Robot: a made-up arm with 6 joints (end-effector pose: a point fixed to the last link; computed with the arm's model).
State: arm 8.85 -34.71 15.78 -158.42 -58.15 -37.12
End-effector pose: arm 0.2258 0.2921 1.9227 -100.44 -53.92 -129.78
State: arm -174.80 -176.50 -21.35 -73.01 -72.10 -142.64
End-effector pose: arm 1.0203 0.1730 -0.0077 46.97 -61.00 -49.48
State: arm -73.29 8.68 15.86 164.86 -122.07 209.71
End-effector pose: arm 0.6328 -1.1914 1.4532 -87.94 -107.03 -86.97
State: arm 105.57 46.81 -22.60 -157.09 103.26 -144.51
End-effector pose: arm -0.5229 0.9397 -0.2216 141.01 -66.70 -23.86
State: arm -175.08 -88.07 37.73 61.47 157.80 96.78
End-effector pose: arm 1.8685 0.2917 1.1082 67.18 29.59 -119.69
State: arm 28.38 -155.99 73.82 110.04 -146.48 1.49
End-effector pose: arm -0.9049 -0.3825 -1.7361 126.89 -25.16 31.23
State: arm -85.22 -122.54 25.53 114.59 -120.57 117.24
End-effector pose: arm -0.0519 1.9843 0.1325 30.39 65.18 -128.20
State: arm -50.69 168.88 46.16 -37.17 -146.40 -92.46
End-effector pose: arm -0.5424 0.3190 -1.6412 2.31 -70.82 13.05
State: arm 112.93 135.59 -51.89 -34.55 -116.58 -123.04
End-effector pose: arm 0.3878 -0.3395 -0.1539 -69.09 -84.69 -134.71
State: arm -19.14 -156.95 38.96 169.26 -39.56 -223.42
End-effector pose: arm -1.3494 0.7522 -1.0429 41.58 110.37 -70.51
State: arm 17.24 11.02 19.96 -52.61 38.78 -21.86
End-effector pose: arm 1.3868 0.2568 1.1974 79.22 -36.33 8.31
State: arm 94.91 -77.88 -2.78 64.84 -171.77 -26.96
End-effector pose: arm 0.1932 -0.8931 1.6726 -11.55 81.62 -5.29
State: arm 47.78 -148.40 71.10 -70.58 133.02 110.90
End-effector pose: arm -1.0111 -1.2494 -1.1582 -158.12 -6.92 -19.19
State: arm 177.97 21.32 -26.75 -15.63 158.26 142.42
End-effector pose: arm -1.0932 0.3018 0.2416 15.48 -67.12 16.98
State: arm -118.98 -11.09 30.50 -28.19 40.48 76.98
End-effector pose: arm -0.5907 -0.5699 1.9205 -99.95 -4.55 -145.78
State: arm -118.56 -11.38 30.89 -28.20 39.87 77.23
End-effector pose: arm -0.5802 -0.5627 1.9311 -100.02 -4.81 -145.27
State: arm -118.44 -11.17 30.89 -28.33 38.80 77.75
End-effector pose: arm -0.5819 -0.5697 1.9278 -99.11 -3.23 -144.95
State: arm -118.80 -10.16 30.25 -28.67 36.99 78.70
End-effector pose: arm -0.6030 -0.5997 1.9017 -96.54 1.24 -144.83
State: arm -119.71 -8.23 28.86 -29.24 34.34 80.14
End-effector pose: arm -0.6469 -0.6531 1.8466 -91.92 8.83 -144.66
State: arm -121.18 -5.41 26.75 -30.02 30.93 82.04
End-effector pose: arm -0.7133 -0.7221 1.7589 -85.14 19.01 -144.01
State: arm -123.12 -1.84 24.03 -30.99 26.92 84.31
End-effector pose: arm -0.7976 -0.7942 1.6377 -76.23 30.67 -142.39
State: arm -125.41 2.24 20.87 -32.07 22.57 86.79
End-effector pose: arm -0.8919 -0.8553 1.4874 -65.62 42.44 -139.55
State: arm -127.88 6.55 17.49 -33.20 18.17 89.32
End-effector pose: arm -0.9855 -0.8948 1.3178 -54.02 53.06 -135.54
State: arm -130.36 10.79 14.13 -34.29 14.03 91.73
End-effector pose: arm -1.0684 -0.9088 1.1432 -42.38 61.66 -130.78
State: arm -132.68 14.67 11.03 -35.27 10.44 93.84
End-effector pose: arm -1.1338 -0.9008 0.9796 -31.67 67.90 -125.94
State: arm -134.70 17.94 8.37 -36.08 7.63 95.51
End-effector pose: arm -1.1799 -0.8787 0.8400 -22.66 71.97 -121.70
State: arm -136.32 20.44 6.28 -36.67 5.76 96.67
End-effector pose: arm -1.2091 -0.8519 0.7329 -15.82 74.39 -118.58
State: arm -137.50 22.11 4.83 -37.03 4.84 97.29
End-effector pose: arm -1.2261 -0.8279 0.6610 -11.30 75.69 -116.81
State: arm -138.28 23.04 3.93 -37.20 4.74 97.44
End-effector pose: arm -1.2353 -0.8101 0.6197 -8.76 76.31 -116.32
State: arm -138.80 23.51 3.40 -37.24 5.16 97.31
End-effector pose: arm -1.2409 -0.7974 0.5977 -7.51 76.61 -116.63
